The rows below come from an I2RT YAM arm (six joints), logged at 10 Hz.
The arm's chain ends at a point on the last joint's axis. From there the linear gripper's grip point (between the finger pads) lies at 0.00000 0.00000 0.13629 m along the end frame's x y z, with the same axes.
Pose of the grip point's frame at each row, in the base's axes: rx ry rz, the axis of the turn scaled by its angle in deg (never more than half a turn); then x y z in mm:
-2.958, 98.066, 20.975, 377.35, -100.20, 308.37
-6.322, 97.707, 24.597, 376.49, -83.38, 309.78
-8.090, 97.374, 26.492, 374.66, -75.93, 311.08
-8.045, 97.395, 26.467, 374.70, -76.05, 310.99
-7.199, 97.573, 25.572, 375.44, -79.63, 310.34
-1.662, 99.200, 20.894, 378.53, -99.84, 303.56
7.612, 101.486, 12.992, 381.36, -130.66, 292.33
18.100, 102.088, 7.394, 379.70, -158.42, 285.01
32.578, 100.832, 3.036, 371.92, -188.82, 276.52
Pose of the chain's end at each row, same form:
-2.958, 98.066, 20.975, 247.28, -137.00, 325.78
-6.322, 97.707, 24.597, 249.46, -130.00, 326.05
-8.090, 97.374, 26.492, 249.49, -127.60, 326.49
-8.045, 97.395, 26.467, 249.50, -127.63, 326.44
-7.199, 97.573, 25.572, 249.33, -128.82, 326.24
-1.662, 99.200, 20.894, 248.36, -134.94, 323.54
7.612, 101.486, 12.992, 248.23, -141.59, 319.39
18.100, 102.088, 7.394, 247.69, -147.20, 317.00
32.578, 100.832, 3.036, 245.78, -153.30, 313.96

